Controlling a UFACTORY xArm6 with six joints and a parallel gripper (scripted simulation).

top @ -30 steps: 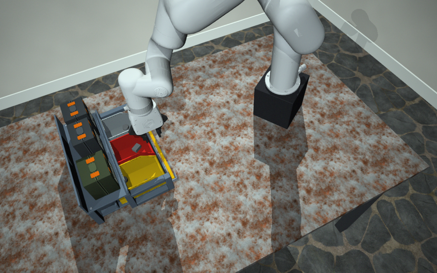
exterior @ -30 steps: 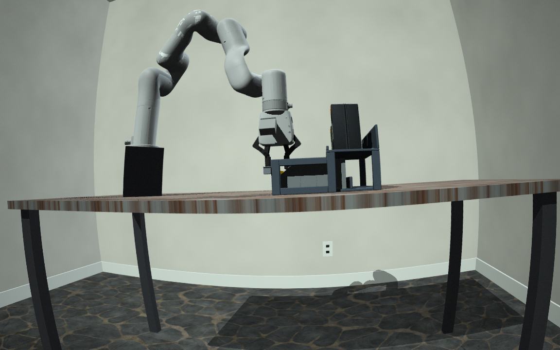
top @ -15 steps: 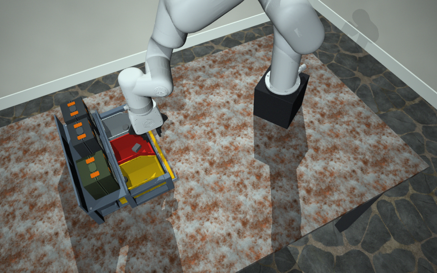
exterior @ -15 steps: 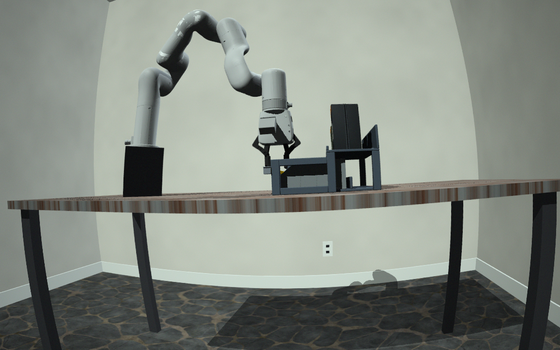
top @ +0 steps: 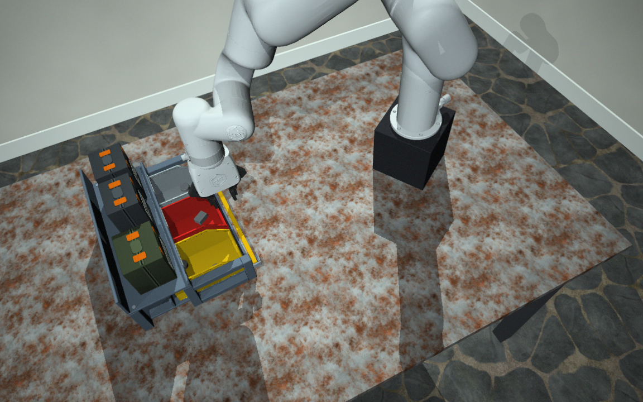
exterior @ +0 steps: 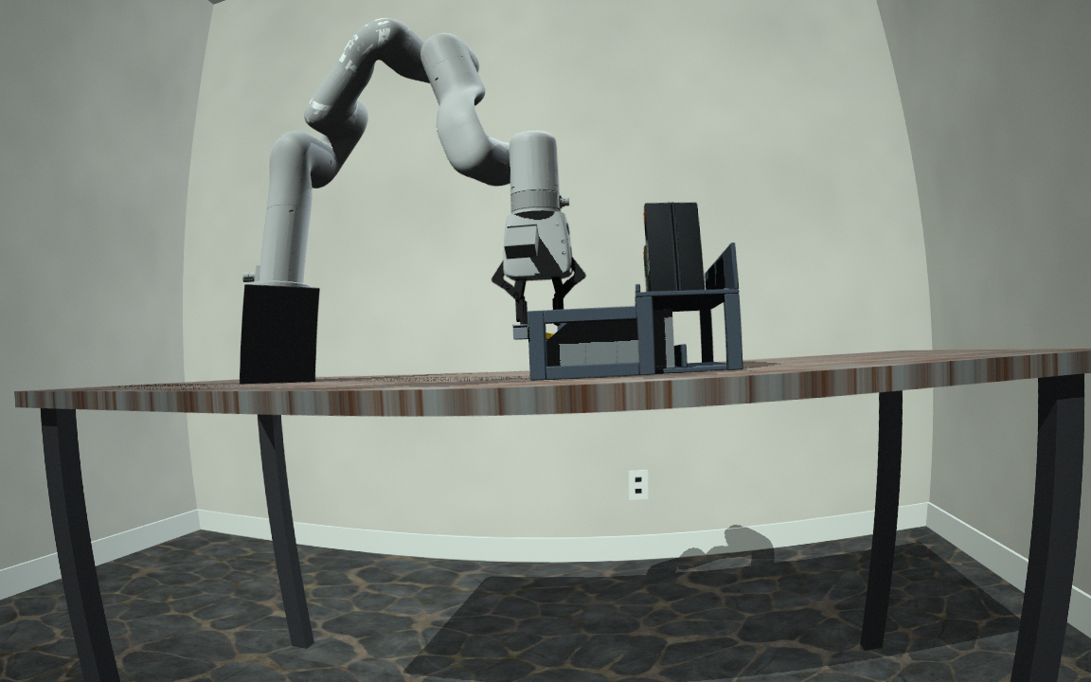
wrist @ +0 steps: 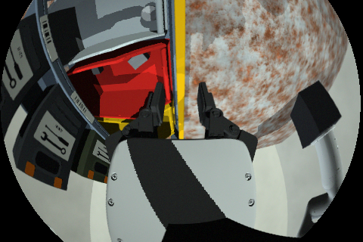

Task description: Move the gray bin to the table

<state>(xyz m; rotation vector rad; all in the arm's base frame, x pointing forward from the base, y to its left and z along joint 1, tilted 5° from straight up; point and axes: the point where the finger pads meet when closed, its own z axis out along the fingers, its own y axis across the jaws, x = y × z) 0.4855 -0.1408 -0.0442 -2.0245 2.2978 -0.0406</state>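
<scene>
Now: hand 3 cm above the yellow strip. Also, from my hand: yellow bin: 12 cm ahead, 10 cm to the left, 5 cm below; then gray open bin: 9 cm ahead, 12 cm to the right, 5 cm below; then red bin: 10 cm ahead, 1 cm to the right, 5 cm below.
</scene>
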